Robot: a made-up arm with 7 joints. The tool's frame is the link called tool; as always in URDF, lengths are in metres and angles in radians. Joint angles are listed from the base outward.
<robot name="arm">
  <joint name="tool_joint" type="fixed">
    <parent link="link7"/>
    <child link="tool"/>
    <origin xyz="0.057 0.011 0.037" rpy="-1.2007 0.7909 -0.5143"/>
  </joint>
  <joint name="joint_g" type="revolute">
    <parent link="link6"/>
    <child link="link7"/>
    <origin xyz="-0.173 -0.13 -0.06"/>
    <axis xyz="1 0 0"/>
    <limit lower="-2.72" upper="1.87"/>
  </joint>
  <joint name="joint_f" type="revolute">
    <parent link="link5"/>
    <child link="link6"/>
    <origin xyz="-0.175 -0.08 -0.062"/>
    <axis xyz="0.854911 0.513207 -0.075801"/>
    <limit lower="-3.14" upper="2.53"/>
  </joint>
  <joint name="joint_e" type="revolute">
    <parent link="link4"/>
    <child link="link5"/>
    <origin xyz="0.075 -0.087 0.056"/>
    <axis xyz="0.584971 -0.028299 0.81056"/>
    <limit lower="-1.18" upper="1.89"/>
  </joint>
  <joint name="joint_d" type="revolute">
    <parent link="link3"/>
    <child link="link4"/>
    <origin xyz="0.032 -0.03 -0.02"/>
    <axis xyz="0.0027 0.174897 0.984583"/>
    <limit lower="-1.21" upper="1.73"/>
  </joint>
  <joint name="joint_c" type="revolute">
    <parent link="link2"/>
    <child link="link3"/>
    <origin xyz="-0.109 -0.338 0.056"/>
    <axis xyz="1 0 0"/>
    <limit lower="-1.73" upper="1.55"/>
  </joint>
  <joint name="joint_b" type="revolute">
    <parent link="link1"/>
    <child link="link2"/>
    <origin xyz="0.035 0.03 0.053"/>
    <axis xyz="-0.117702 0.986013 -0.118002"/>
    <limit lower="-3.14" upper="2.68"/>
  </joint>
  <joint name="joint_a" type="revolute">
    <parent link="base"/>
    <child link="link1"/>
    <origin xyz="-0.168 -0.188 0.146"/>
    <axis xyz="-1 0 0"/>
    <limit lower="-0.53" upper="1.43"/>
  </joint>
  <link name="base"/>
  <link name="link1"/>
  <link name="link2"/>
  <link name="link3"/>
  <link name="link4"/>
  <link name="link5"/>
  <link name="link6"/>
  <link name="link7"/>
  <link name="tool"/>
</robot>
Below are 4 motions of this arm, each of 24 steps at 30 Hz.
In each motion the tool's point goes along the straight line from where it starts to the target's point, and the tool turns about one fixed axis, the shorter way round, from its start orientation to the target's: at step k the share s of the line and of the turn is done. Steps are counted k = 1, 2, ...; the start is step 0. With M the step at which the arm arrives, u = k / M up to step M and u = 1 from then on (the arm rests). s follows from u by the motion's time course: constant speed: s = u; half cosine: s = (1 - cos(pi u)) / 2; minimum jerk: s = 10 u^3 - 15 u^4 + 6 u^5.
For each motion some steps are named. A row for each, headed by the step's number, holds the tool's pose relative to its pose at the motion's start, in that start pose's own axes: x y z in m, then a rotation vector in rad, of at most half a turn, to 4 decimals.
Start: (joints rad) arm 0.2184 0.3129 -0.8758 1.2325 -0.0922 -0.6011 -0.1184
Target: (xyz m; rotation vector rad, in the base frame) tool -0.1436 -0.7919 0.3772 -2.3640 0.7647 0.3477
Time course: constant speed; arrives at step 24
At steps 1, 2, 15, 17, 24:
1: 0.0028 0.0104 0.0083 0.0215 0.0179 0.0005
2: 0.0057 0.0208 0.0167 0.0430 0.0359 0.0010
15: 0.0424 0.1562 0.1251 0.3228 0.2691 0.0076
17: 0.0481 0.1770 0.1418 0.3659 0.3050 0.0086
24: 0.0679 0.2499 0.2002 0.5165 0.4306 0.0121

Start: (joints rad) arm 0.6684 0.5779 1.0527 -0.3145 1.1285 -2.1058 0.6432
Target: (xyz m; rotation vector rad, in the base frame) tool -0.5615 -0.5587 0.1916 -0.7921 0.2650 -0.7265
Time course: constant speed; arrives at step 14
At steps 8, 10, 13, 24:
8: -0.0499 0.0406 -0.0311 0.0963 0.2083 0.0376
10: -0.0624 0.0507 -0.0389 0.1204 0.2603 0.0470
13: -0.0811 0.0659 -0.0505 0.1565 0.3384 0.0611
24: -0.0873 0.0710 -0.0544 0.1685 0.3645 0.0657

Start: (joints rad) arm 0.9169 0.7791 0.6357 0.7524 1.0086 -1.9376 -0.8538
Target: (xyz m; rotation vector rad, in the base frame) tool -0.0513 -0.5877 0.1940 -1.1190 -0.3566 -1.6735
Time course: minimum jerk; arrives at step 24
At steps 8, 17, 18, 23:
8: -0.0115 0.0476 0.0315 0.0535 0.1618 -0.0935
17: -0.0466 0.1921 0.1271 0.2161 0.6535 -0.3776
18: -0.0493 0.2031 0.1345 0.2286 0.6910 -0.3993
23: -0.0550 0.2264 0.1499 0.2548 0.7703 -0.4451

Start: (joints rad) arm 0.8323 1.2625 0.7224 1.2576 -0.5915 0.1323 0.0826
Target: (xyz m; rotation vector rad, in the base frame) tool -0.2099 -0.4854 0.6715 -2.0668 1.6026 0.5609
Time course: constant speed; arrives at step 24
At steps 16, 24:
16: -0.0182 -0.0513 0.0331 -0.5240 0.1748 -0.4948
24: -0.0272 -0.0769 0.0497 -0.7860 0.2622 -0.7422

